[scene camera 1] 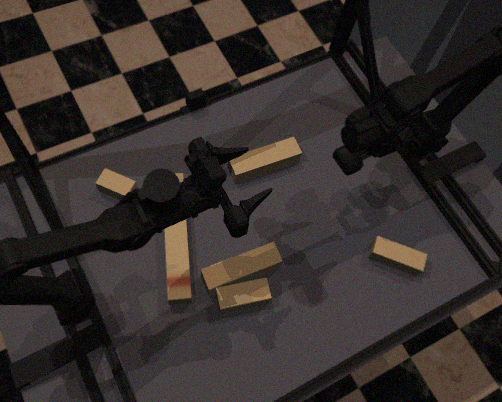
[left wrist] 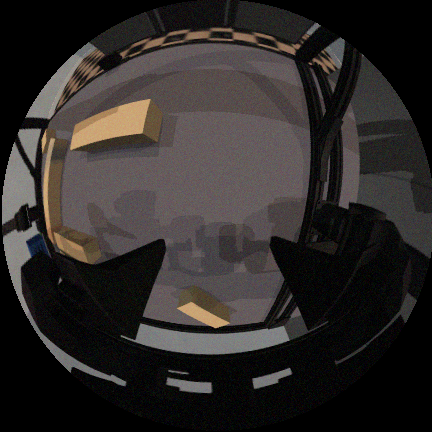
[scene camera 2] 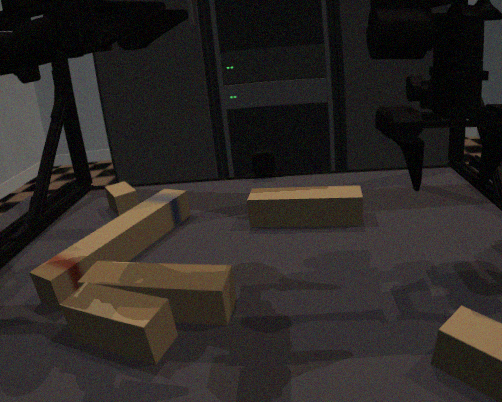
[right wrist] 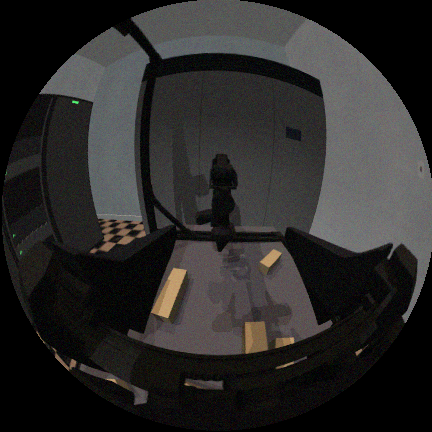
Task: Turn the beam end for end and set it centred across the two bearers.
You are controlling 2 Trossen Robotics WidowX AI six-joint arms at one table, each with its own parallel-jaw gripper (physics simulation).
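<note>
The long wooden beam lies flat, its red band at the near end and blue band at the far end in scene camera 2. The right arm hides its middle in scene camera 1. Two medium plain blocks look like the bearers: one lies at the back, the other beside the beam's red end. My left gripper is open and empty above the table. My right gripper is open and empty, high up.
A short block lies close beside the nearer medium block. Another short block lies at the right. A third lies near the beam's blue end. Dark frame bars edge the table.
</note>
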